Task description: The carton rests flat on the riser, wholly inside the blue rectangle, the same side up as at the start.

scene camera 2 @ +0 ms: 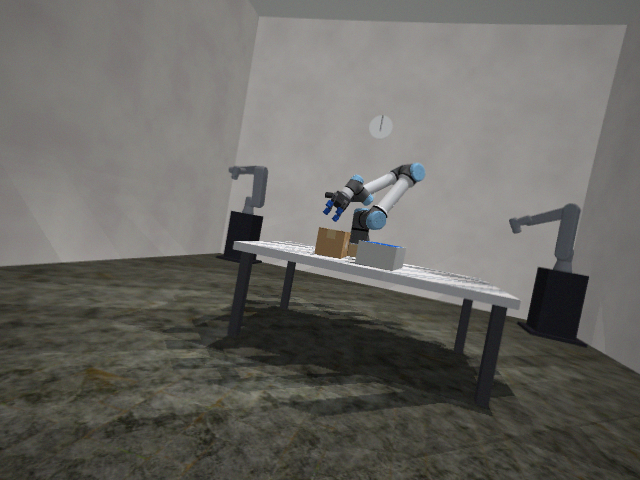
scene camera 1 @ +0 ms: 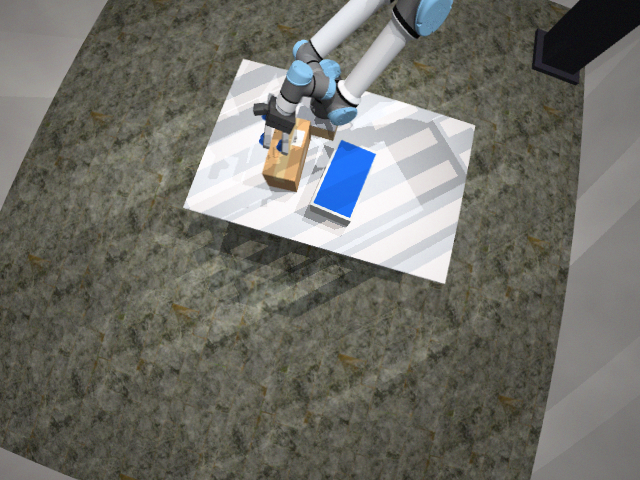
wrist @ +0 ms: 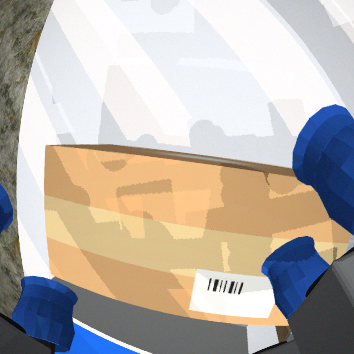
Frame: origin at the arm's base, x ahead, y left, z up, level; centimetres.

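Seen in the pictures: hand at its tool point: (scene camera 2: pixel 331 213) (scene camera 1: pixel 272 132) (wrist: pixel 158 245).
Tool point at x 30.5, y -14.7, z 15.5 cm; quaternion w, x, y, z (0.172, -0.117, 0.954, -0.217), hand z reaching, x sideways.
Note:
A point is followed by its place in that frame.
The carton (scene camera 1: pixel 284 167) @[z 6.2, x 39.9, y -7.8 cm] (scene camera 2: pixel 331 243) @[z -1.5, x 44.9, y -8.0 cm] (wrist: pixel 150 200) @[z 6.2, x 33.5, y -13.7 cm] is an oblong brown box lying on the white table. Its upward face bears a pale tape strip and a barcode label. The grey riser (scene camera 1: pixel 330 215) @[z -1.3, x 53.1, y 17.9 cm] (scene camera 2: pixel 377 255) @[z -2.7, x 53.2, y 18.7 cm] stands beside it, to its right in both scene views. The riser's top bears the blue rectangle (scene camera 1: pixel 344 178) @[z 3.1, x 35.6, y 19.2 cm] (wrist: pixel 95 342) @[z 3.2, x 40.2, y 12.6 cm], with no carton on it. My gripper (scene camera 1: pixel 273 144) @[z 15.5, x 30.5, y -14.7 cm] (scene camera 2: pixel 331 212) @[z 15.5, x 30.5, y -14.7 cm] (wrist: pixel 170 240) @[z 15.5, x 30.5, y -14.7 cm] has blue suction cups and hangs tilted above the carton. Scene camera 2 shows a gap between cups and carton. The cups hold nothing.
A smaller brown block (scene camera 1: pixel 324 132) @[z -3.4, x 12.2, y 3.2 cm] (scene camera 2: pixel 353 250) @[z -4.7, x 12.2, y -0.3 cm] stands behind the carton and riser, near my arm's base. The white table (scene camera 1: pixel 403 258) @[z -8.9, x 61.5, y 58.8 cm] (scene camera 2: pixel 454 289) @[z -10.2, x 67.9, y 56.0 cm] (wrist: pixel 150 50) @[z -8.9, x 41.7, y -32.1 cm] carries them. Two grey robot arms on black pedestals (scene camera 2: pixel 244 232) (scene camera 2: pixel 557 299) stand beyond the table.

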